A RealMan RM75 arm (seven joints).
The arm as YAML. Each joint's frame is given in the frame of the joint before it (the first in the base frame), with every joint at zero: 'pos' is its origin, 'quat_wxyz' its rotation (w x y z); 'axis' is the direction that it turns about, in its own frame. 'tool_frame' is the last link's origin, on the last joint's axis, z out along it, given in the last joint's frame.
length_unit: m
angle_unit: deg
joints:
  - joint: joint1
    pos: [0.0, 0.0, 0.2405]
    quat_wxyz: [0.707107, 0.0, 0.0, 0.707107]
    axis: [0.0, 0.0, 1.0]
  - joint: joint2
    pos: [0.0, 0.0, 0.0]
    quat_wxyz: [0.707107, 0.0, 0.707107, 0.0]
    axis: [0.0, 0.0, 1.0]
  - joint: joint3
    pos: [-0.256, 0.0, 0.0]
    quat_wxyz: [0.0, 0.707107, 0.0, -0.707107]
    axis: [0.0, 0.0, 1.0]
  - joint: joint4
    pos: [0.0, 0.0, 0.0]
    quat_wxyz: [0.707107, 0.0, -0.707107, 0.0]
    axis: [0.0, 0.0, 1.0]
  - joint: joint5
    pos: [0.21, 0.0, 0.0]
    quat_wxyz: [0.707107, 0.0, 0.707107, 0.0]
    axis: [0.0, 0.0, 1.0]
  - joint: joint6
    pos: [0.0, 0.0, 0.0]
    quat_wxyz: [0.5, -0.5, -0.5, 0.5]
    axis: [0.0, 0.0, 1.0]
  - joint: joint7
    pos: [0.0, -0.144, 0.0]
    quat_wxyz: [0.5, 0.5, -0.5, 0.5]
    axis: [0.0, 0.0, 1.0]
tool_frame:
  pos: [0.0, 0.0, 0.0]
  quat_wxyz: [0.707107, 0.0, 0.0, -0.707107]
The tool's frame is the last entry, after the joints.
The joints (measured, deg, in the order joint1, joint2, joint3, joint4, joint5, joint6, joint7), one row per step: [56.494 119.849 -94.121 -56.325 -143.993 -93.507 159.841]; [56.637 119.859 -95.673 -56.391 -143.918 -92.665 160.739]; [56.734 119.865 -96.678 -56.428 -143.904 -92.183 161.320]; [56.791 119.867 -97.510 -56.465 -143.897 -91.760 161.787]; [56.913 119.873 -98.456 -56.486 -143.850 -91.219 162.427]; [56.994 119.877 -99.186 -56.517 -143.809 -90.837 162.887]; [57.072 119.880 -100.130 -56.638 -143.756 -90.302 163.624]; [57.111 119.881 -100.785 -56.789 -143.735 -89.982 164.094]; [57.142 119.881 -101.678 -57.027 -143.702 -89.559 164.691]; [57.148 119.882 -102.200 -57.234 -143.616 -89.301 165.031]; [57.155 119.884 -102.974 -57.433 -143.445 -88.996 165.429]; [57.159 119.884 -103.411 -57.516 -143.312 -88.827 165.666]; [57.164 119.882 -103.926 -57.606 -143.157 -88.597 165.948]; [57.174 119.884 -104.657 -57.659 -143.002 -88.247 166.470]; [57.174 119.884 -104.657 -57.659 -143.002 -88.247 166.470]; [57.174 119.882 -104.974 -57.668 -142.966 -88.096 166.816]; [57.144 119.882 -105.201 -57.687 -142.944 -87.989 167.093]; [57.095 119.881 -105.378 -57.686 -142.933 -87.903 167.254]
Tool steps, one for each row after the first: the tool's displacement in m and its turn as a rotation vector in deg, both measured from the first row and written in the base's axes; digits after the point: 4 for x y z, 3 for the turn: [-0.0008 -0.0005 -0.0032 0.346 -0.606 0.640]; [-0.0011 -0.0010 -0.0051 0.539 -1.054 1.041]; [-0.0013 -0.0014 -0.0068 0.711 -1.406 1.382]; [-0.0019 -0.0017 -0.0087 0.986 -1.744 1.741]; [-0.0023 -0.0020 -0.0102 1.154 -2.007 2.027]; [-0.0030 -0.0024 -0.0121 1.497 -2.281 2.348]; [-0.0036 -0.0028 -0.0134 1.691 -2.473 2.628]; [-0.0043 -0.0034 -0.0151 1.919 -2.712 3.042]; [-0.0051 -0.0039 -0.0161 2.026 -2.751 3.313]; [-0.0057 -0.0049 -0.0177 2.032 -2.875 3.648]; [-0.0060 -0.0056 -0.0186 2.019 -2.935 3.786]; [-0.0063 -0.0063 -0.0198 2.025 -2.990 3.953]; [-0.0063 -0.0071 -0.0214 2.140 -3.142 4.075]; [-0.0063 -0.0071 -0.0214 2.140 -3.142 4.075]; [-0.0062 -0.0075 -0.0220 2.280 -3.244 4.033]; [-0.0060 -0.0078 -0.0225 2.399 -3.313 3.962]; [-0.0056 -0.0080 -0.0228 2.460 -3.379 3.914]
